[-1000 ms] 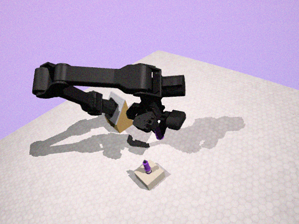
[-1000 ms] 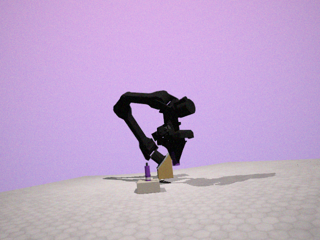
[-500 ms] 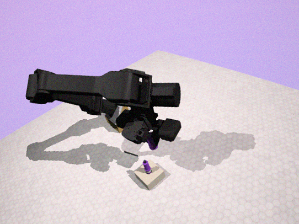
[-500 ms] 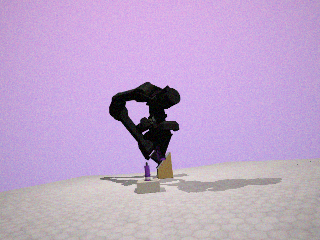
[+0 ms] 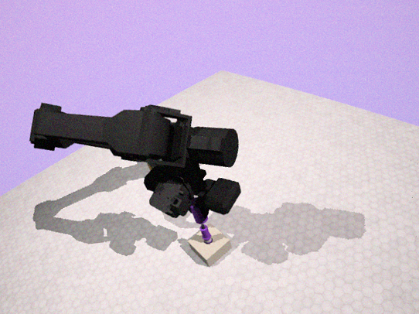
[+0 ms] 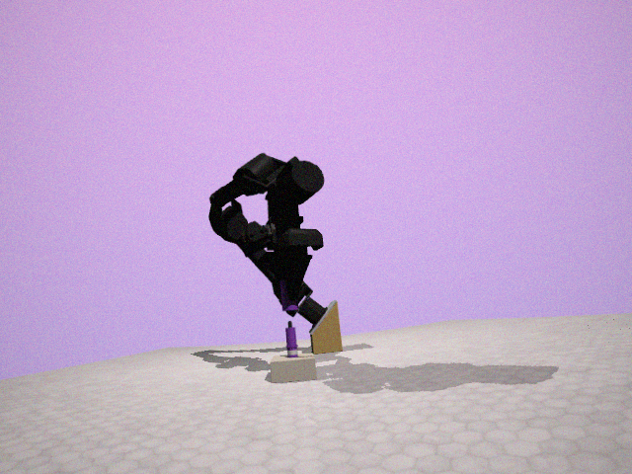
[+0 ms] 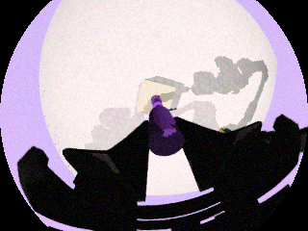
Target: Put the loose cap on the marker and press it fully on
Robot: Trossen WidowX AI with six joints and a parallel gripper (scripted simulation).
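My gripper tip is 11 cm above the holder block. Also, from my gripper tip: marker cap (1 cm above).
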